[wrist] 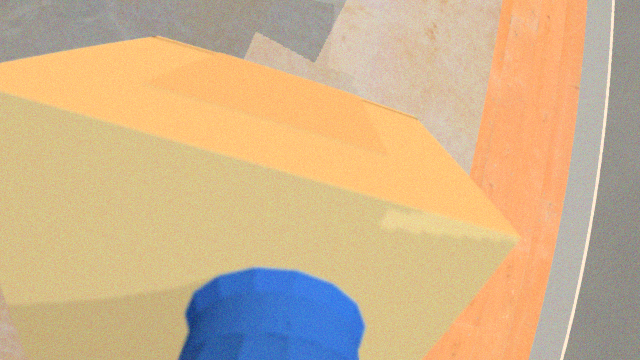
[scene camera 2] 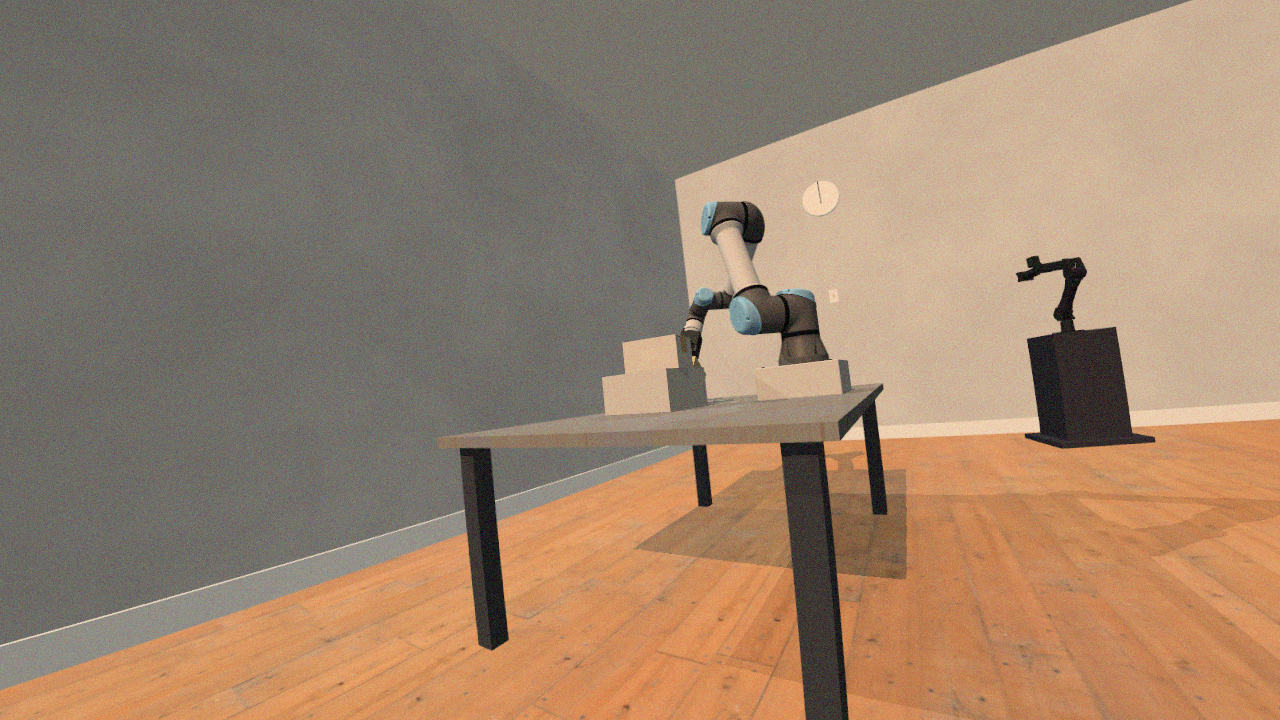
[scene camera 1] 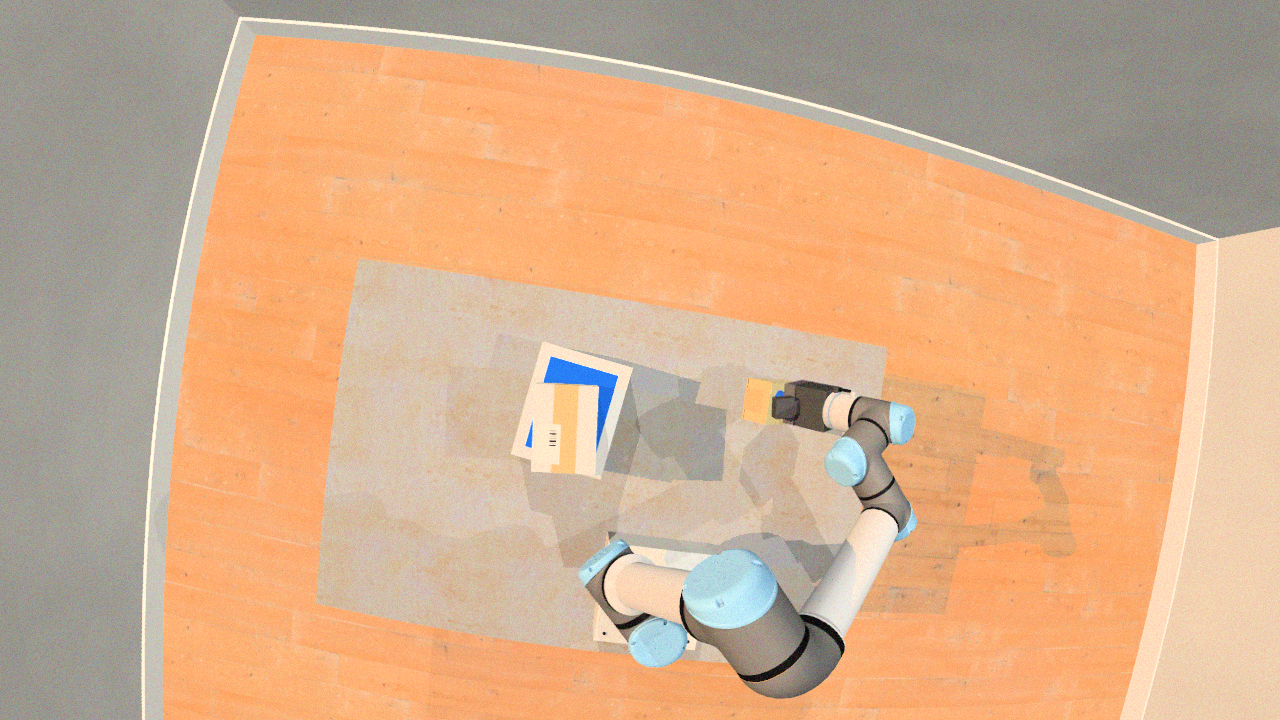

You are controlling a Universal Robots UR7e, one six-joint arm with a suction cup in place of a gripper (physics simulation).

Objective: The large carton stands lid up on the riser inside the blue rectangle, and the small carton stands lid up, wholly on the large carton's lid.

My suction cup [wrist: 257, 306] carries a small carton [scene camera 1: 757, 407], which touches nothing else. A large carton [scene camera 1: 565, 415] rests on a riser [scene camera 1: 555, 364].
The small carton also shows in the wrist view [wrist: 145, 168]. The large carton shows as well in scene camera 2 [scene camera 2: 672, 351]. The wrist view does not show the large carton: it is out of frame. The wrist view does not show the riser: it is out of frame.
